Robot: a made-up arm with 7 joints.
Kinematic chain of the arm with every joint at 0, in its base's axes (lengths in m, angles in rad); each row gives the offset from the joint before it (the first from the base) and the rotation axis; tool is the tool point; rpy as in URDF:
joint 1: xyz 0 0 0.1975 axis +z
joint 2: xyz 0 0 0 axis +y
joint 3: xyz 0 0 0.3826 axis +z
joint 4: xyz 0.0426 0 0 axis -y
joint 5: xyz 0.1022 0 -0.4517 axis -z
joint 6: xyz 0 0 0 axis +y
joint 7: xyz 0.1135 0 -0.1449 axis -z
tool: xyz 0 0 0 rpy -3.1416 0 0
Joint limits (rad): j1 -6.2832..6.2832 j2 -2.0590..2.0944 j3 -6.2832..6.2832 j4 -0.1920..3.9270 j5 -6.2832..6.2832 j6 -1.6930..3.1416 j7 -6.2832..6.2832
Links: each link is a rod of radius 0.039 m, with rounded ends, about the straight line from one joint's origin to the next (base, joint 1, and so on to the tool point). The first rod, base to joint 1, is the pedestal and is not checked.
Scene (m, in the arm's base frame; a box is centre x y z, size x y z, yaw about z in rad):
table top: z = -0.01
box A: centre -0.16 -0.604 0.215 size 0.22 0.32 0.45 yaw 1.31
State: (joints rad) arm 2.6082 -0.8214 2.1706 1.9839 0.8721 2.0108 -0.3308
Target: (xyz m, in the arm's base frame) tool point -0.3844 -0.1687 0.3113
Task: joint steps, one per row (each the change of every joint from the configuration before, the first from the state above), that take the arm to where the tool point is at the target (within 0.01 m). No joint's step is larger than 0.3 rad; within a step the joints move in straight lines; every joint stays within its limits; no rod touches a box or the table.
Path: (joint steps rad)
1: -0.2319 0.2901 -0.0951 0.0134 -0.0076 0.0999 0.0523
2: -0.2320 0.2901 -0.0952 0.0135 -0.0077 0.0999 0.0524
3: -0.2319 0.2900 -0.0951 0.0134 -0.0076 0.0999 0.0523
4: -0.2320 0.2901 -0.0952 0.0135 -0.0077 0.0999 0.0523
5: -0.2319 0.2901 -0.0951 0.0134 -0.0076 0.0999 0.0524
6: 0.0846 -0.2418 -0.0673 -0.1882 -0.0938 -0.0506 -0.0524
7: 0.0846 -0.2417 -0.0673 -0.1882 -0.0938 -0.0506 -0.0523
8: 0.0846 -0.2418 -0.0673 -0.1883 -0.0938 -0.0506 -0.0523
9: 0.0845 -0.2418 -0.0673 -0.1882 -0.0938 -0.0506 -0.0524
10: 0.0846 -0.2418 -0.0673 -0.1882 -0.0938 -0.0505 -0.0523

